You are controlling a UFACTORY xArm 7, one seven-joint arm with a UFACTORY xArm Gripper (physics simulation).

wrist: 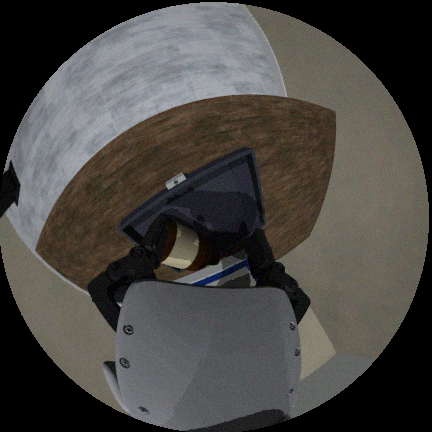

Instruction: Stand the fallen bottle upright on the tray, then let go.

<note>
In view: the gripper (210,232) and a brown bottle (186,249).
</note>
